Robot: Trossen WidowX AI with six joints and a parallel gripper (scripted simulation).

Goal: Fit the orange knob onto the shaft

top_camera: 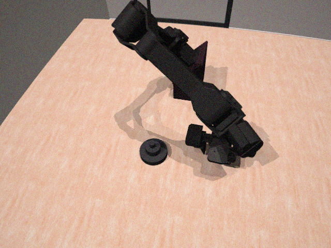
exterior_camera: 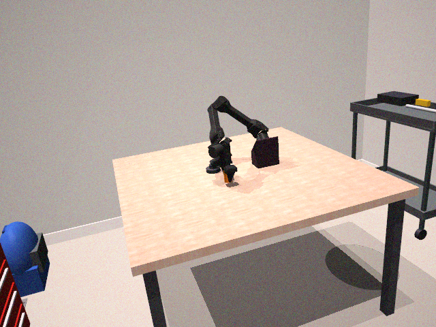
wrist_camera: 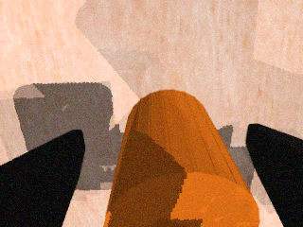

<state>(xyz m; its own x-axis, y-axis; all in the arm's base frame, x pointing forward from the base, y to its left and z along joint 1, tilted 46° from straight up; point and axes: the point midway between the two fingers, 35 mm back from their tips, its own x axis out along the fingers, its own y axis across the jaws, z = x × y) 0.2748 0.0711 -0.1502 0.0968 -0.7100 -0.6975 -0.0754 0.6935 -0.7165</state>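
Now: gripper tip 40 mm short of the round pedestal, 180 mm to the left of it and 20 mm below it. Round my gripper tip: orange knob 20 mm above.
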